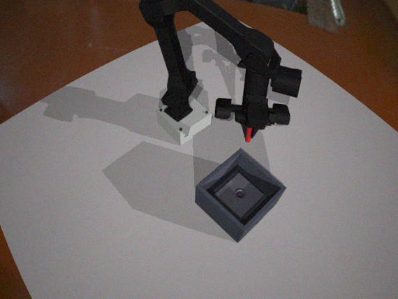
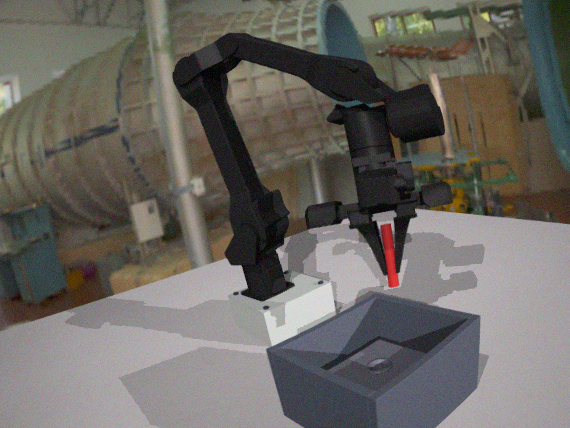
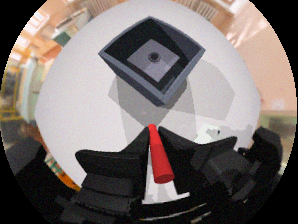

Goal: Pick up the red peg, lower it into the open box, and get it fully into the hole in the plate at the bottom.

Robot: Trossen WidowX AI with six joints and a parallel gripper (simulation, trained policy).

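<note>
The plate lies 120 mm to the right of my gripper tip, 80 mm ahead of it and 60 mm below it. Also, from my gripper tip: grey box: 120 mm to the right, 80 mm below, 80 mm ahead; then red peg: 20 mm above, 10 mm to the left, 10 mm behind.
</note>
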